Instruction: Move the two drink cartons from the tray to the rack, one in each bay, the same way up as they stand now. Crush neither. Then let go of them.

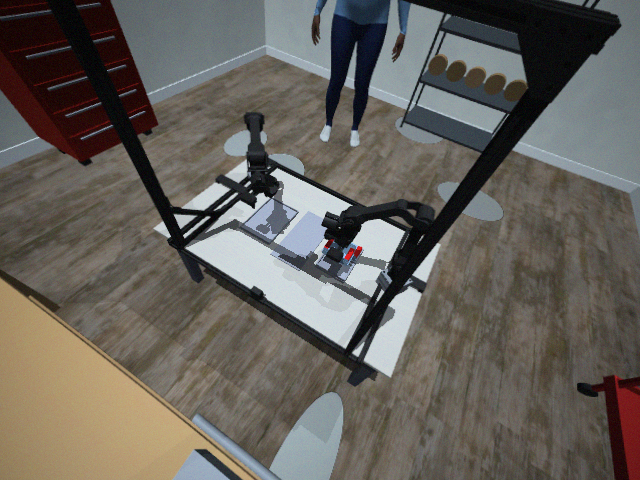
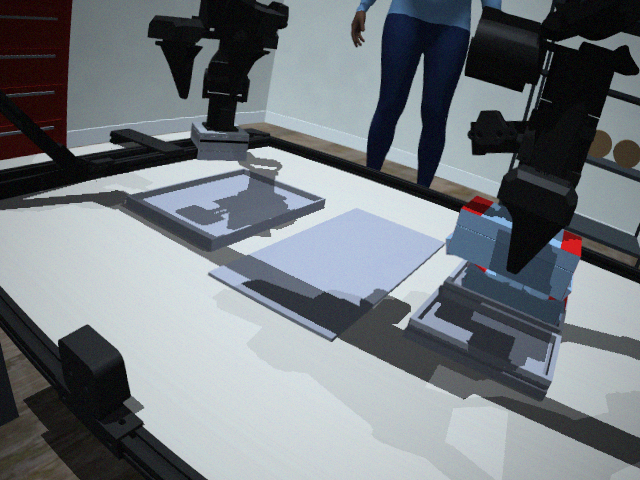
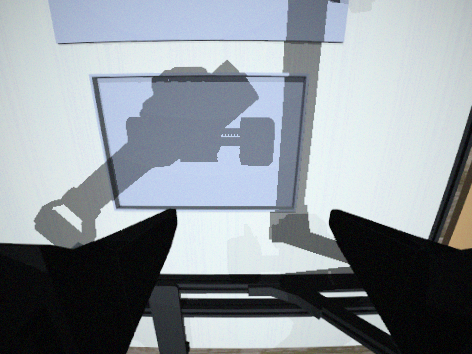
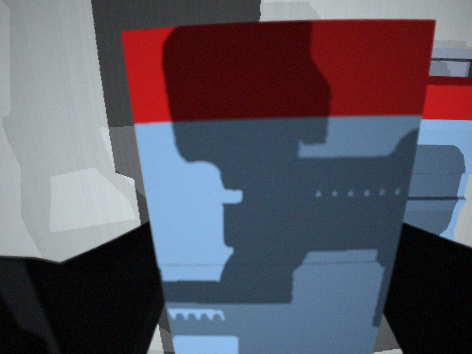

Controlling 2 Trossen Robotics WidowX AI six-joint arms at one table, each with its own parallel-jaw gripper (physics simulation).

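Pixels of known places: left gripper, fingertip midpoint: (image 1: 260, 202) (image 2: 209, 97) (image 3: 253, 216); right gripper, fingertip midpoint: (image 2: 517, 260) (image 4: 265, 218); left arm's base, link origin: (image 2: 219, 127).
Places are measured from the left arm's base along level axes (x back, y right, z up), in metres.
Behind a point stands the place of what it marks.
Note:
My right gripper (image 1: 334, 250) @(y -0.133, x -0.663, z 0.041 m) (image 2: 523, 259) @(y -0.133, x -0.663, z 0.041 m) (image 4: 265, 218) @(y -0.133, x -0.663, z 0.041 m) is shut on a light-blue drink carton (image 1: 328, 244) @(y -0.095, x -0.622, z 0.081 m) (image 2: 482, 233) @(y -0.084, x -0.648, z 0.065 m) (image 4: 182, 193) @(y -0.099, x -0.652, z 0.080 m) with red ends. It holds the carton lying flat, just above the grey two-bay rack (image 1: 342, 274) @(y -0.134, x -0.724, z -0.045 m) (image 2: 475, 359) @(y -0.082, x -0.696, z -0.046 m) at the table's right. A second carton (image 1: 352, 252) (image 2: 509, 292) lies in the rack's far bay, below and behind the held one. The flat grey-blue slab (image 1: 304, 233) (image 2: 356, 248) (image 3: 164, 21) in the middle is bare. My left gripper (image 1: 267, 188) (image 3: 253, 216) @(y 0.099, x -0.308, z 0.109 m) is open and empty, high at the table's far left edge.
A shallow walled tray (image 1: 257, 230) @(y 0.131, x -0.336, z -0.049 m) (image 2: 223, 240) @(y 0.090, x -0.423, z -0.046 m) (image 3: 301, 140) @(y 0.147, x -0.368, z -0.040 m) lies under the left gripper with nothing in it. A black frame runs round the table. A person (image 1: 356, 62) (image 2: 423, 95) stands beyond the far edge. A shelf unit (image 1: 456, 134) and a red cabinet (image 1: 109, 95) stand off the table.

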